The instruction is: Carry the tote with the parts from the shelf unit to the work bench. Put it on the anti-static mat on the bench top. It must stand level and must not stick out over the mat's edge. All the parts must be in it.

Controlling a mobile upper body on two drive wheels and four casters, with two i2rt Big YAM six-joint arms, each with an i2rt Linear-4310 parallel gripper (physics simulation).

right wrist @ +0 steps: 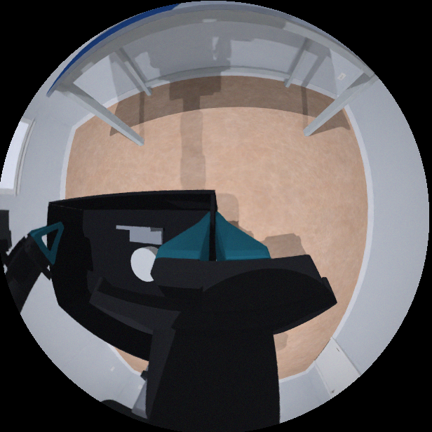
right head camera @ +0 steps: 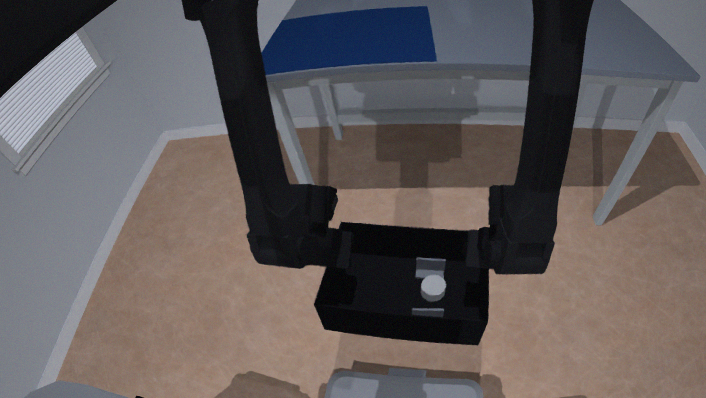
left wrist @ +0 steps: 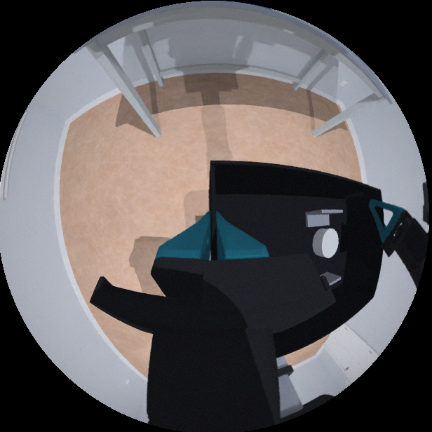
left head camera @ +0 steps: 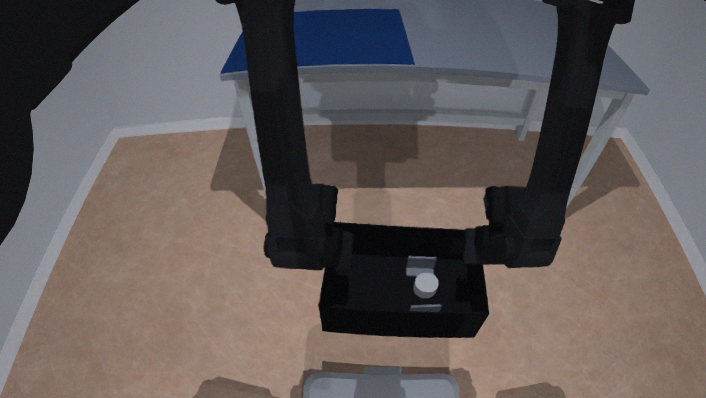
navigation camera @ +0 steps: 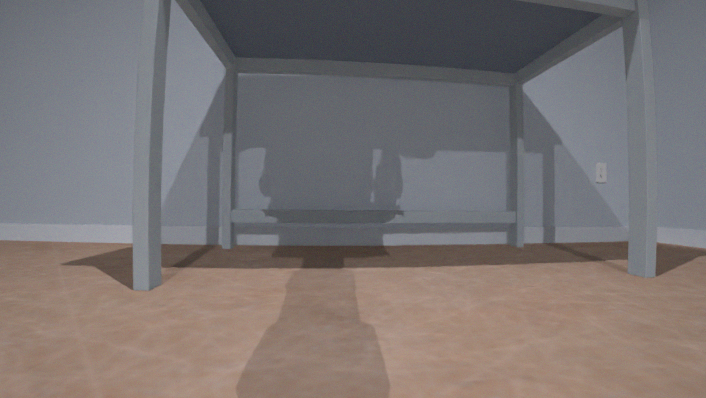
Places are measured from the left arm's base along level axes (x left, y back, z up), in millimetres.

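Pixels of known places: right gripper, fingertip midpoint: [left head camera: 474,246].
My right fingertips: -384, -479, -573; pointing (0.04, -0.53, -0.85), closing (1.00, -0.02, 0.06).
Observation:
Behind a point stands the place of what it marks, as x, y, z.
The black tote [left head camera: 402,291] @(-234, -400, -627) hangs in the air between my two arms, above the brown floor and in front of the work bench [left head camera: 493,59] @(-560, -1131, -496). In it lie a grey round part [left head camera: 426,284] @(-281, -405, -604), a grey block [left head camera: 420,265] @(-273, -459, -621) and a flat grey piece [left head camera: 426,307] @(-276, -344, -581). My left gripper [left head camera: 340,247] @(-88, -470, -577) is shut on the tote's left wall; in the left wrist view its teal fingers [left wrist: 211,238] straddle the wall edge. My right gripper [left head camera: 469,245] @(-384, -479, -573) is shut on the right wall, as the right wrist view [right wrist: 211,238] shows. The blue anti-static mat [left head camera: 340,37] @(-52, -1221, -494) lies on the left part of the bench top.
The bench stands against the far wall on grey legs [navigation camera: 146,148] @(250, -1042, -1063) with a low cross rail [navigation camera: 369,217] @(-358, -1726, -1262). A window [right head camera: 43,99] @(1675, -1127, -461) is in the left wall. A wall outlet [navigation camera: 600,172] @(-1722, -1891, -1008) is at the right. My grey base [left head camera: 380,385] @(-217, -278, -1150) shows at the bottom edge.

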